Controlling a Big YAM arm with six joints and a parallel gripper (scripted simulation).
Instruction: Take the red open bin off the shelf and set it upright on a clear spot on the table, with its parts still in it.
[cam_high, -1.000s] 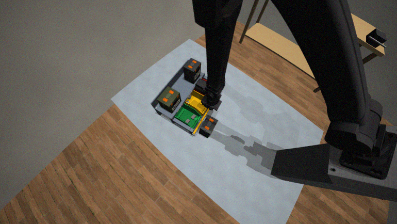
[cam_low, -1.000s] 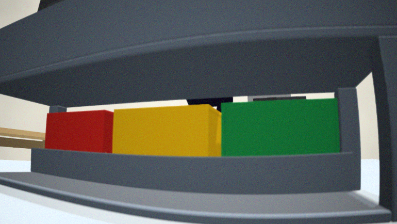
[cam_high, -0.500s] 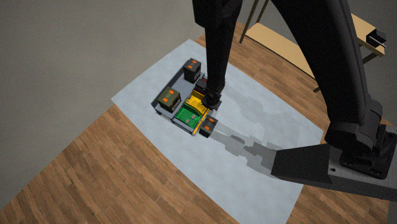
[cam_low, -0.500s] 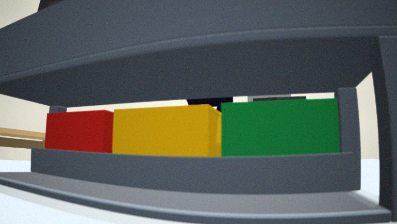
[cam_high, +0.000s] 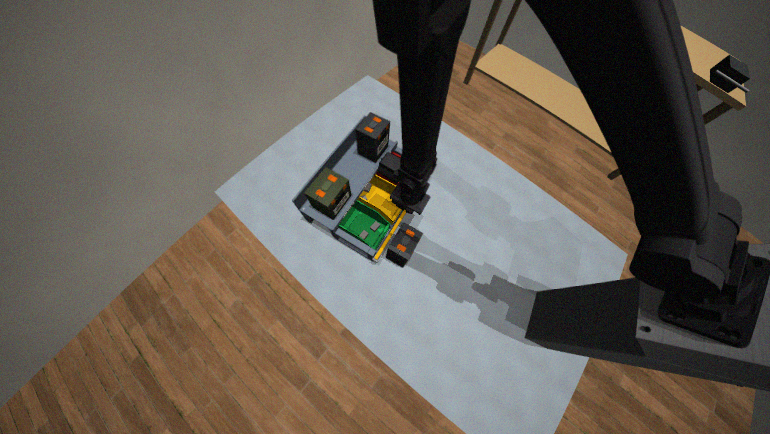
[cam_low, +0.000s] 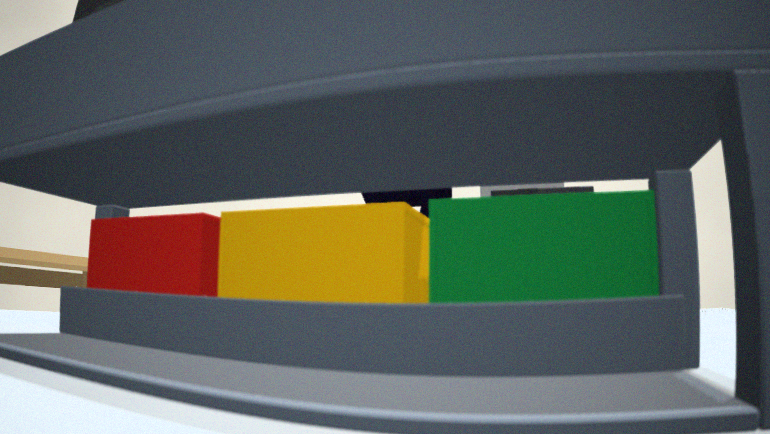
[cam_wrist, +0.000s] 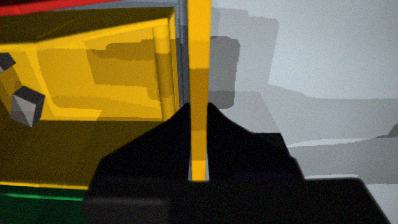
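Now: hand 10 mm above the thin yellow rod. Round my hand: green bin: 140 mm to the left, 60 mm ahead, 20 mm below; yellow bin: 100 mm ahead, 40 mm to the left, 20 mm below; red open bin: 140 mm ahead, 70 mm to the right, 20 mm below.
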